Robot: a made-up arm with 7 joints. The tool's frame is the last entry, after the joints.
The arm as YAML. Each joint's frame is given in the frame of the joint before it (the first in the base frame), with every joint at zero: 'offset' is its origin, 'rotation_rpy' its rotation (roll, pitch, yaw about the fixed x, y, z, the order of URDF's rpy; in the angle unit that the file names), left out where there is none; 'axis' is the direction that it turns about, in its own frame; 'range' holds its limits. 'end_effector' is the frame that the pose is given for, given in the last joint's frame.
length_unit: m
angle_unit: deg
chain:
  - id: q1
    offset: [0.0, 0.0, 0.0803]
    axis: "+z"
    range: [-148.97, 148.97]
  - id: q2
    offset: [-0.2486, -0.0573, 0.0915]
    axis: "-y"
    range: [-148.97, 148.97]
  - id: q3
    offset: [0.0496, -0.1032, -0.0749]
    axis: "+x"
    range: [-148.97, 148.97]
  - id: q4
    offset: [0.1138, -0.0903, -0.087]
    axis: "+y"
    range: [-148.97, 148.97]
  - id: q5
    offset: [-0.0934, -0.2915, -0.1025]
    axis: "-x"
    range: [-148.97, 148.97]
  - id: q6
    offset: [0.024, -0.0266, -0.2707]
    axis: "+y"
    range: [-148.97, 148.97]
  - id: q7
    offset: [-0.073, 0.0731, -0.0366]
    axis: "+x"
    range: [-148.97, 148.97]
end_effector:
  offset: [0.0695, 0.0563, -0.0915]
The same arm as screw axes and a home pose.
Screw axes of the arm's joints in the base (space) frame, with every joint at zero. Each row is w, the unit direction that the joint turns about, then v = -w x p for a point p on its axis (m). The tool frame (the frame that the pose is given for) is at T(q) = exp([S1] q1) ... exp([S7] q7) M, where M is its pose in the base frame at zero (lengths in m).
S1: w 0 0 1 v 0 0 0
S2: w 0 -1 0 v 0.1718 0 0.2486
S3: w 1 0 0 v 0 0.0969 0.1605
S4: w 0 1 0 v -0.0099 0 -0.0852
S5: w -1 0 0 v 0 0.0926 -0.5423
S6: w 0 1 0 v 0.3633 0 -0.1546
S7: w 1 0 0 v 0 -0.3999 0.4958
M =
1 0 0 -0.1581
0 1 0 -0.4395
0 0 1 -0.4914
0 0 0 1
Joint limits (rad, base to tool): -2.6..2.6 -2.6..2.6 -2.6..2.6 -2.6..2.6 -2.6..2.6 -2.6..2.6 -2.6..2.6

